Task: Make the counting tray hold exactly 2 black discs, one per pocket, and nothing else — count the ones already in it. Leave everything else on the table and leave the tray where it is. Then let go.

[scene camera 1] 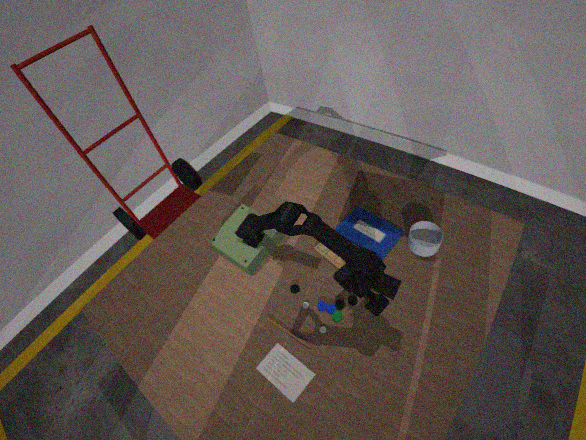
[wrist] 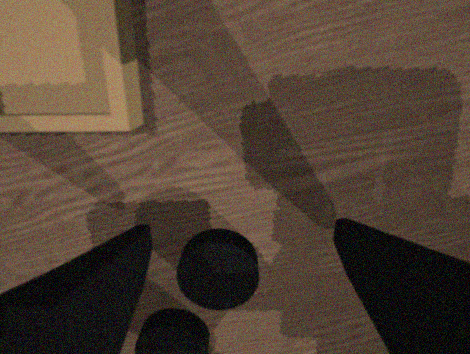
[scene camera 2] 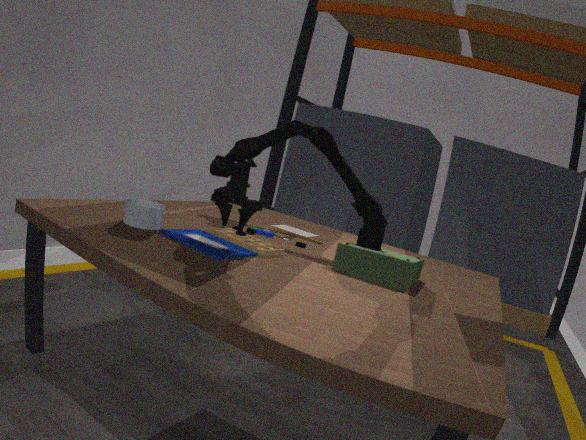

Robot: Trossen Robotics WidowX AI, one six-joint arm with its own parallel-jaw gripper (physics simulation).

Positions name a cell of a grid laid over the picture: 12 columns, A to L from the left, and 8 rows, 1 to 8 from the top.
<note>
My gripper (scene camera 2: E5) is open, with nothing in its grasp. Also in view: a tan counting tray (scene camera 2: F5). A grey bowl (scene camera 2: C4) rests on the table.
The tan counting tray also shows in the wrist view (wrist: B2). The grey bowl is seen too in scene camera 1 (scene camera 1: I5). My gripper shows as well in scene camera 1 (scene camera 1: H6) and in the wrist view (wrist: G6). The wrist view does not show the grey bowl: it is out of frame.
</note>
